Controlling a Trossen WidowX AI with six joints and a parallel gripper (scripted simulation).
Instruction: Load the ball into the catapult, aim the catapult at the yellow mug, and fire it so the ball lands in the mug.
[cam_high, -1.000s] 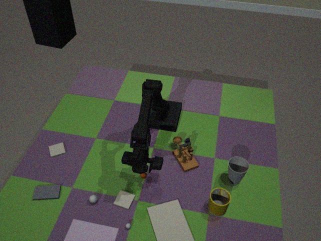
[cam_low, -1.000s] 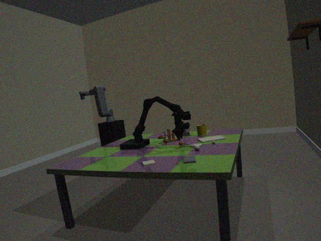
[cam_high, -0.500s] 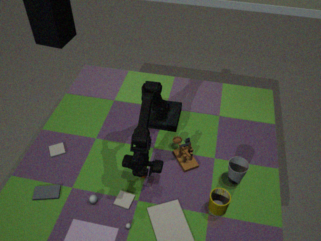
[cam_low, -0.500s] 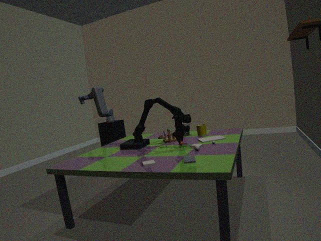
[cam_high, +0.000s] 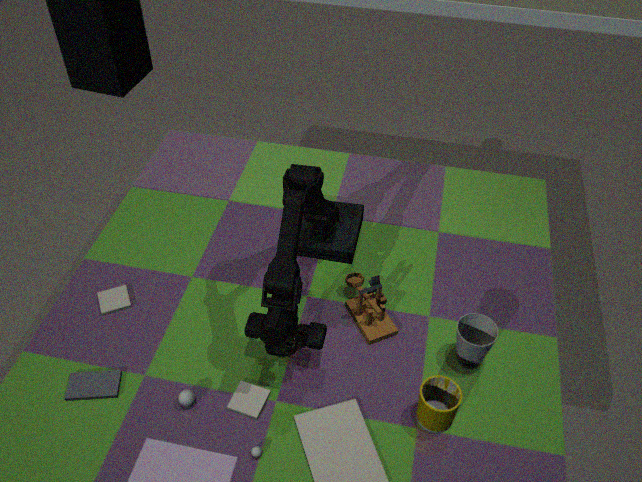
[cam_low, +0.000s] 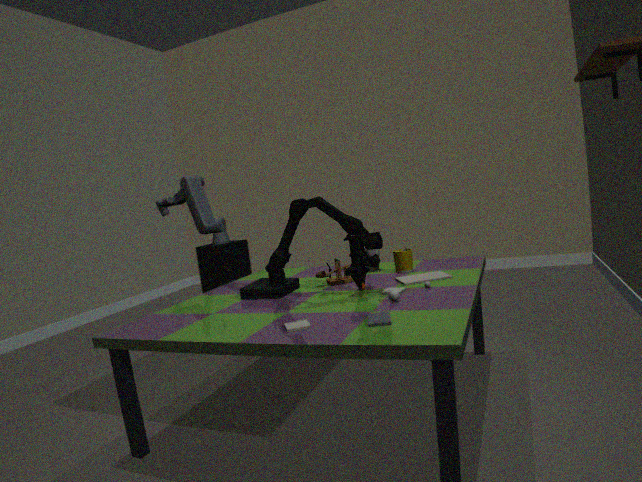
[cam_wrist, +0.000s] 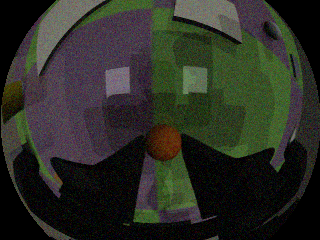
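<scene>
Right now my gripper tip is 21 cm past the wooden catapult, 15 cm to the right of it and 4 cm below it. Round my gripper tip: yellow mug: 38 cm to the left, 5 cm ahead, 2 cm above; white sheet: 20 cm to the left, 20 cm ahead, 1 cm below; orange ball: 1 cm above.
</scene>
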